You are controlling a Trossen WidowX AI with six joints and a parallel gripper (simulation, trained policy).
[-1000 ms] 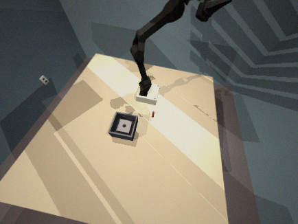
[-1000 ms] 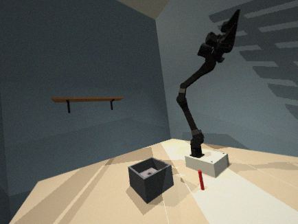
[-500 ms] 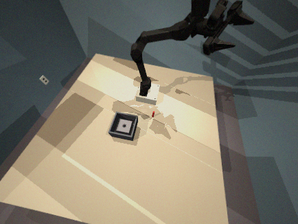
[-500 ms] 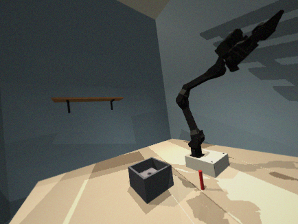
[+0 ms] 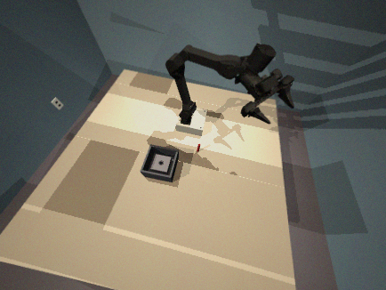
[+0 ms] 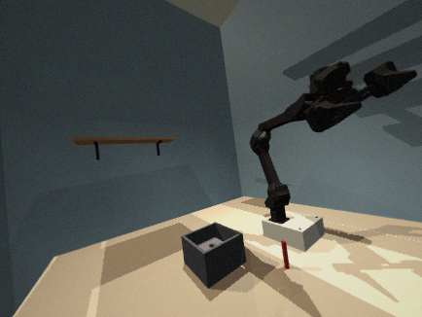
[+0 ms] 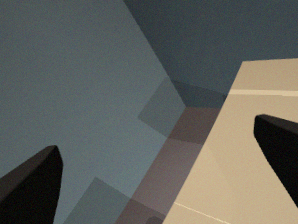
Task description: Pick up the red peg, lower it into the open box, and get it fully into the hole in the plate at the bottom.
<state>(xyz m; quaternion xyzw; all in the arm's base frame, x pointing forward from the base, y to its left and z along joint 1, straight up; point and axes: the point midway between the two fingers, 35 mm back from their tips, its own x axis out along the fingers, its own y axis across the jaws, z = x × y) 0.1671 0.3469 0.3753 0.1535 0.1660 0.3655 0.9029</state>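
Now: the red peg 2 cm behind my gripper tip, 25 cm to the right of it and 40 cm below it. From my gripper tip the other things lie so: dark box 12 cm ahead, 44 cm to the right, 41 cm below; then light grey plate 12 cm ahead, 44 cm to the right, 40 cm below.
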